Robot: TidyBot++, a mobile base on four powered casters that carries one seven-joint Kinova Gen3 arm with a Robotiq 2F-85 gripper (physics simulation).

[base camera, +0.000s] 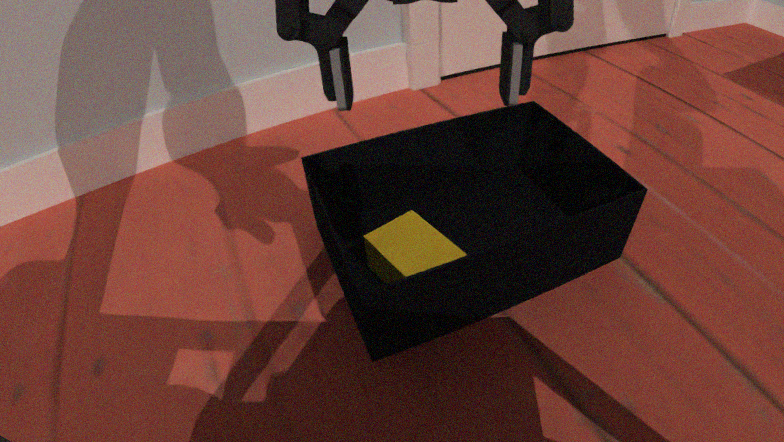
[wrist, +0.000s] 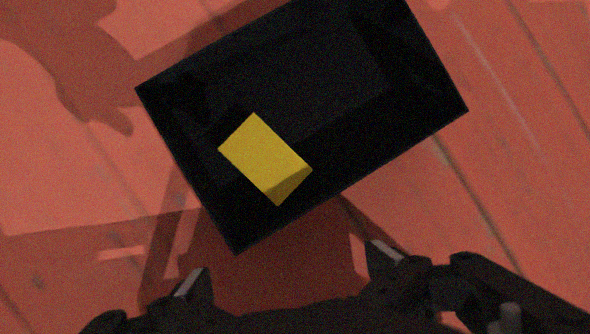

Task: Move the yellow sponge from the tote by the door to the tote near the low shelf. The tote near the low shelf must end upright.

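Places are measured from the arm's base along level axes (x ahead, y left, z up), in millimetres.
Pixels of known places: gripper, fingertip midpoint: (base camera: 427, 101) (wrist: 290, 271).
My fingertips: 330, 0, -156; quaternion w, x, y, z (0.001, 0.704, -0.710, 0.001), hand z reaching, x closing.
Behind a point stands the place of what it marks, as x, y, z.
A yellow sponge (base camera: 414, 244) @(406, 11, -348) (wrist: 262, 155) @(404, 10, -348) lies inside a black open-topped tote (base camera: 505, 274) @(354, -69, -337) (wrist: 395, 135) @(408, -179, -393), near the tote's left end. The tote stands upright on the floor by the door. The near wall hides the sponge's lower front edge in the base camera view. My gripper (base camera: 428, 104) @(330, 0, -156) (wrist: 290, 271) @(330, 0, -156) is open, with nothing between the fingers. It hangs above the floor and the tote, and the sponge lies beyond the fingertips in the wrist view. The tote near the low shelf does not show in either view.
A grey wall (base camera: 285, 32) @(774, 210, -252) with a pale baseboard (base camera: 285, 90) @(757, 215, -338) runs behind the tote, and a pale door (base camera: 483, 32) @(928, -137, -311) stands at the back. The floor (base camera: 686, 230) @(457, -339, -396) (wrist: 525, 200) @(280, -379, -396) is reddish planks. Shadows of the arm fall across the floor and the wall.
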